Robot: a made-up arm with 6 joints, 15 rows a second.
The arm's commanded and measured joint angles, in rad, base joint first. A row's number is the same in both.
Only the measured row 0 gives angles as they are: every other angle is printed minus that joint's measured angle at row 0.
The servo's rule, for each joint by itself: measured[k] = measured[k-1] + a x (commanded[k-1-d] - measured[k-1]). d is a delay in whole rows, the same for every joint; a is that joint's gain. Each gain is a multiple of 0.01, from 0.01 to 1. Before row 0 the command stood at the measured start. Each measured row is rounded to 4 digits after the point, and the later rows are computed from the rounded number. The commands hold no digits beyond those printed.
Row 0, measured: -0.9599 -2.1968 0.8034 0.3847 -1.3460 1.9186
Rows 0 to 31, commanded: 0.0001 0.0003 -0.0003 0.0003 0.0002 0.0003; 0.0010 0.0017 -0.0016 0.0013 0.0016 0.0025; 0.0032 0.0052 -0.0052 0.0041 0.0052 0.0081; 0.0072 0.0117 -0.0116 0.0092 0.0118 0.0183; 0.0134 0.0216 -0.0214 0.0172 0.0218 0.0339; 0.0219 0.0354 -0.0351 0.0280 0.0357 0.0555; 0.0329 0.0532 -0.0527 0.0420 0.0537 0.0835; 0.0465 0.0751 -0.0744 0.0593 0.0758 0.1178; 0.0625 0.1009 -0.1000 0.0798 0.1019 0.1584; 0.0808 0.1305 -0.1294 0.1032 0.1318 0.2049; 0.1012 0.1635 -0.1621 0.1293 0.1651 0.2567; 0.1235 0.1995 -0.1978 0.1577 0.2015 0.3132; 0.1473 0.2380 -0.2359 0.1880 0.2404 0.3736; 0.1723 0.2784 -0.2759 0.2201 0.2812 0.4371; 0.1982 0.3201 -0.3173 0.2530 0.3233 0.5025; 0.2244 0.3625 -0.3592 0.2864 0.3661 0.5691; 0.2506 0.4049 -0.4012 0.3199 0.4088 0.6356; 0.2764 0.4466 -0.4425 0.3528 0.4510 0.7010; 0.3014 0.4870 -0.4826 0.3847 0.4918 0.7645; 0.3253 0.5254 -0.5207 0.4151 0.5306 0.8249; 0.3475 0.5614 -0.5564 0.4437 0.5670 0.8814; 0.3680 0.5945 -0.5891 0.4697 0.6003 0.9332; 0.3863 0.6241 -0.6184 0.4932 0.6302 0.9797; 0.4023 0.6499 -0.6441 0.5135 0.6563 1.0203; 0.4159 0.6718 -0.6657 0.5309 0.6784 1.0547; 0.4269 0.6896 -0.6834 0.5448 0.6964 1.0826; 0.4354 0.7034 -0.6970 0.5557 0.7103 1.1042; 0.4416 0.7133 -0.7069 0.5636 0.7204 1.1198; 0.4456 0.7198 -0.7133 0.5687 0.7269 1.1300; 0.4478 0.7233 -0.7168 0.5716 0.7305 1.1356; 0.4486 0.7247 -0.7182 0.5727 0.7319 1.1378; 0.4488 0.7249 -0.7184 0.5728 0.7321 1.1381
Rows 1 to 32, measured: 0.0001 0.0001 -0.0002 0.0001 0.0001 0.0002; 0.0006 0.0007 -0.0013 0.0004 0.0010 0.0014; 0.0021 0.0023 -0.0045 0.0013 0.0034 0.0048; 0.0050 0.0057 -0.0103 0.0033 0.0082 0.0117; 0.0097 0.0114 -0.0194 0.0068 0.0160 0.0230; 0.0165 0.0200 -0.0323 0.0121 0.0272 0.0396; 0.0257 0.0320 -0.0490 0.0196 0.0423 0.0620; 0.0373 0.0475 -0.0698 0.0295 0.0614 0.0905; 0.0514 0.0667 -0.0946 0.0421 0.0845 0.1251; 0.0679 0.0897 -0.1231 0.0574 0.1115 0.1658; 0.0865 0.1163 -0.1551 0.0754 0.1421 0.2122; 0.1072 0.1463 -0.1901 0.0960 0.1760 0.2637; 0.1297 0.1793 -0.2277 0.1190 0.2127 0.3197; 0.1536 0.2150 -0.2672 0.1443 0.2517 0.3796; 0.1786 0.2528 -0.3083 0.1715 0.2925 0.4423; 0.2042 0.2923 -0.3500 0.2002 0.3345 0.5070; 0.2302 0.3328 -0.3920 0.2301 0.3769 0.5726; 0.2561 0.3738 -0.4334 0.2608 0.4191 0.6381; 0.2815 0.4146 -0.4737 0.2918 0.4605 0.7026; 0.3060 0.4545 -0.5122 0.3226 0.5005 0.7650; 0.3292 0.4930 -0.5484 0.3529 0.5384 0.8244; 0.3509 0.5295 -0.5818 0.3821 0.5737 0.8799; 0.3707 0.5636 -0.6118 0.4099 0.6059 0.9308; 0.3884 0.5947 -0.6383 0.4358 0.6346 0.9764; 0.4038 0.6225 -0.6608 0.4596 0.6596 1.0163; 0.4167 0.6467 -0.6793 0.4809 0.6806 1.0501; 0.4272 0.6671 -0.6938 0.4996 0.6975 1.0777; 0.4353 0.6837 -0.7045 0.5156 0.7106 1.0992; 0.4411 0.6967 -0.7117 0.5289 0.7199 1.1149; 0.4449 0.7063 -0.7159 0.5396 0.7259 1.1255; 0.4470 0.7129 -0.7178 0.5479 0.7293 1.1318; 0.4480 0.7172 -0.7183 0.5541 0.7309 1.1350
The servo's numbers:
d 0
a 0.56 0.36 0.82 0.25 0.57 0.51

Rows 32 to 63, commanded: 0.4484 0.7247 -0.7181 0.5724 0.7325 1.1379; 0.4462 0.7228 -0.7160 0.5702 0.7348 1.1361; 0.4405 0.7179 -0.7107 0.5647 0.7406 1.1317; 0.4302 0.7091 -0.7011 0.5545 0.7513 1.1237; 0.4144 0.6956 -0.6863 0.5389 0.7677 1.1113; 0.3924 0.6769 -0.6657 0.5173 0.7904 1.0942; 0.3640 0.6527 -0.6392 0.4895 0.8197 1.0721; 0.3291 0.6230 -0.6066 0.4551 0.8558 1.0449; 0.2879 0.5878 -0.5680 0.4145 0.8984 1.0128; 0.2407 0.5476 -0.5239 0.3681 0.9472 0.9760; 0.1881 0.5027 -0.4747 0.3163 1.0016 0.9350; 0.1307 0.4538 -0.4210 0.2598 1.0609 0.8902; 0.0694 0.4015 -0.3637 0.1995 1.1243 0.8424; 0.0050 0.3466 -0.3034 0.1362 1.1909 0.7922; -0.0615 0.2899 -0.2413 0.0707 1.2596 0.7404; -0.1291 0.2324 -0.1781 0.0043 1.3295 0.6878; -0.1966 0.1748 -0.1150 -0.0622 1.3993 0.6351; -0.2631 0.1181 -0.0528 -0.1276 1.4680 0.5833; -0.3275 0.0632 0.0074 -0.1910 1.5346 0.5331; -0.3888 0.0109 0.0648 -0.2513 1.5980 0.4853; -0.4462 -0.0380 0.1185 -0.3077 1.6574 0.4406; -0.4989 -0.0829 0.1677 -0.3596 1.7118 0.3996; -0.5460 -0.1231 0.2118 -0.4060 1.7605 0.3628; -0.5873 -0.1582 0.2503 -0.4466 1.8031 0.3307; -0.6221 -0.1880 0.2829 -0.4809 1.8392 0.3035; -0.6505 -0.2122 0.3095 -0.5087 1.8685 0.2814; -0.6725 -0.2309 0.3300 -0.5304 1.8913 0.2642; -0.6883 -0.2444 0.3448 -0.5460 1.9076 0.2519; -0.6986 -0.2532 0.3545 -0.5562 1.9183 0.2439; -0.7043 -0.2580 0.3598 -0.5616 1.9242 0.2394; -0.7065 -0.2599 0.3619 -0.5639 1.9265 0.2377; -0.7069 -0.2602 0.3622 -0.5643 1.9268 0.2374
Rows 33 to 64, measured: 0.4482 0.7199 -0.7181 0.5587 0.7318 1.1365; 0.4471 0.7209 -0.7164 0.5616 0.7335 1.1363; 0.4434 0.7198 -0.7117 0.5624 0.7375 1.1340; 0.4360 0.7159 -0.7030 0.5604 0.7454 1.1287; 0.4239 0.7086 -0.6893 0.5550 0.7581 1.1198; 0.4063 0.6972 -0.6699 0.5456 0.7765 1.1067; 0.3826 0.6812 -0.6447 0.5316 0.8011 1.0891; 0.3526 0.6602 -0.6135 0.5125 0.8323 1.0666; 0.3164 0.6341 -0.5762 0.4880 0.8700 1.0392; 0.2740 0.6030 -0.5333 0.4580 0.9140 1.0070; 0.2259 0.5669 -0.4852 0.4226 0.9639 0.9703; 0.1726 0.5262 -0.4326 0.3819 1.0192 0.9294; 0.1148 0.4813 -0.3761 0.3363 1.0791 0.8850; 0.0533 0.4328 -0.3165 0.2863 1.1428 0.8377; -0.0110 0.3814 -0.2548 0.2324 1.2094 0.7881; -0.0771 0.3278 -0.1919 0.1754 1.2779 0.7369; -0.1440 0.2727 -0.1288 0.1160 1.3471 0.6850; -0.2107 0.2170 -0.0665 0.0551 1.4160 0.6331; -0.2761 0.1616 -0.0059 -0.0064 1.4836 0.5821; -0.3392 0.1073 0.0521 -0.0676 1.5488 0.5327; -0.3991 0.0550 0.1065 -0.1276 1.6107 0.4857; -0.4550 0.0054 0.1567 -0.1856 1.6683 0.4418; -0.5060 -0.0409 0.2019 -0.2407 1.7209 0.4015; -0.5515 -0.0831 0.2416 -0.2922 1.7678 0.3654; -0.5910 -0.1209 0.2755 -0.3394 1.8085 0.3338; -0.6243 -0.1538 0.3034 -0.3817 1.8427 0.3071; -0.6513 -0.1816 0.3252 -0.4189 1.8704 0.2852; -0.6720 -0.2042 0.3413 -0.4507 1.8916 0.2682; -0.6869 -0.2218 0.3521 -0.4771 1.9068 0.2558; -0.6966 -0.2348 0.3584 -0.4982 1.9167 0.2474; -0.7021 -0.2438 0.3613 -0.5146 1.9223 0.2425; -0.7048 -0.2497 0.3620 -0.5270 1.9249 0.2399
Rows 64 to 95, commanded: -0.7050 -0.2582 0.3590 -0.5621 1.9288 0.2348; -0.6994 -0.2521 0.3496 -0.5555 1.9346 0.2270; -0.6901 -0.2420 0.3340 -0.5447 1.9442 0.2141; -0.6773 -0.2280 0.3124 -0.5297 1.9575 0.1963; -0.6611 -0.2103 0.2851 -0.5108 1.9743 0.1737; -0.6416 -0.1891 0.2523 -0.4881 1.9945 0.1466; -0.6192 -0.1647 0.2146 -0.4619 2.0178 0.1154; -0.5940 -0.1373 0.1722 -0.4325 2.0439 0.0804; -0.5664 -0.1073 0.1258 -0.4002 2.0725 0.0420; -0.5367 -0.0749 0.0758 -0.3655 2.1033 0.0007; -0.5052 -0.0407 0.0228 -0.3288 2.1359 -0.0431; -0.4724 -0.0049 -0.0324 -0.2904 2.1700 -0.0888; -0.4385 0.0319 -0.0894 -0.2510 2.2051 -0.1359; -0.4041 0.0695 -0.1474 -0.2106 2.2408 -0.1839; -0.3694 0.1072 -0.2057 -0.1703 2.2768 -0.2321; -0.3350 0.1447 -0.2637 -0.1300 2.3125 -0.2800; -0.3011 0.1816 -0.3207 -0.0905 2.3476 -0.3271; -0.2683 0.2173 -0.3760 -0.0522 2.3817 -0.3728; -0.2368 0.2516 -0.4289 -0.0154 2.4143 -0.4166; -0.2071 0.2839 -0.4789 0.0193 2.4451 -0.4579; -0.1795 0.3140 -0.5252 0.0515 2.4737 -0.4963; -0.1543 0.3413 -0.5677 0.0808 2.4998 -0.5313; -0.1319 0.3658 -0.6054 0.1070 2.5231 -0.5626; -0.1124 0.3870 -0.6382 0.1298 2.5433 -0.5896; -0.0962 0.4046 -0.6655 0.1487 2.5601 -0.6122; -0.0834 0.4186 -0.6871 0.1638 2.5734 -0.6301; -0.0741 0.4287 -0.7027 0.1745 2.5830 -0.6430; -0.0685 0.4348 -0.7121 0.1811 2.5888 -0.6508; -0.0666 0.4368 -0.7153 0.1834 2.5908 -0.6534; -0.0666 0.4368 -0.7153 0.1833 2.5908 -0.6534; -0.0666 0.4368 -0.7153 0.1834 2.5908 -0.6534; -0.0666 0.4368 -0.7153 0.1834 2.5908 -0.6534
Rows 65 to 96, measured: -0.7049 -0.2528 0.3595 -0.5358 1.9271 0.2373; -0.7018 -0.2525 0.3514 -0.5407 1.9314 0.2320; -0.6952 -0.2487 0.3371 -0.5417 1.9387 0.2229; -0.6852 -0.2412 0.3168 -0.5387 1.9494 0.2093; -0.6717 -0.2301 0.2908 -0.5317 1.9636 0.1911; -0.6548 -0.2153 0.2592 -0.5208 1.9812 0.1684; -0.6349 -0.1971 0.2226 -0.5061 2.0021 0.1414; -0.6120 -0.1756 0.1813 -0.4877 2.0259 0.1103; -0.5865 -0.1510 0.1358 -0.4658 2.0525 0.0755; -0.5586 -0.1236 0.0866 -0.4407 2.0815 0.0374; -0.5287 -0.0938 0.0343 -0.4127 2.1125 -0.0037; -0.4972 -0.0618 -0.0204 -0.3821 2.1453 -0.0471; -0.4643 -0.0281 -0.0770 -0.3493 2.1794 -0.0924; -0.4306 0.0070 -0.1347 -0.3146 2.2144 -0.1391; -0.3963 0.0431 -0.1929 -0.2785 2.2500 -0.1865; -0.3620 0.0797 -0.2510 -0.2414 2.2856 -0.2342; -0.3279 0.1164 -0.3082 -0.2037 2.3209 -0.2816; -0.2945 0.1527 -0.3638 -0.1658 2.3556 -0.3281; -0.2622 0.1883 -0.4172 -0.1282 2.3891 -0.3732; -0.2313 0.2227 -0.4678 -0.0913 2.4210 -0.4164; -0.2023 0.2556 -0.5149 -0.0556 2.4510 -0.4571; -0.1754 0.2865 -0.5582 -0.0215 2.4788 -0.4949; -0.1510 0.3150 -0.5969 0.0106 2.5041 -0.5294; -0.1294 0.3409 -0.6308 0.0404 2.5264 -0.5601; -0.1108 0.3638 -0.6593 0.0675 2.5456 -0.5867; -0.0955 0.3835 -0.6821 0.0916 2.5614 -0.6088; -0.0835 0.3998 -0.6990 0.1123 2.5737 -0.6262; -0.0751 0.4124 -0.7097 0.1295 2.5823 -0.6387; -0.0703 0.4212 -0.7143 0.1430 2.5871 -0.6462; -0.0682 0.4268 -0.7151 0.1531 2.5892 -0.6499; -0.0673 0.4304 -0.7153 0.1607 2.5901 -0.6517; -0.0669 0.4327 -0.7153 0.1664 2.5905 -0.6526
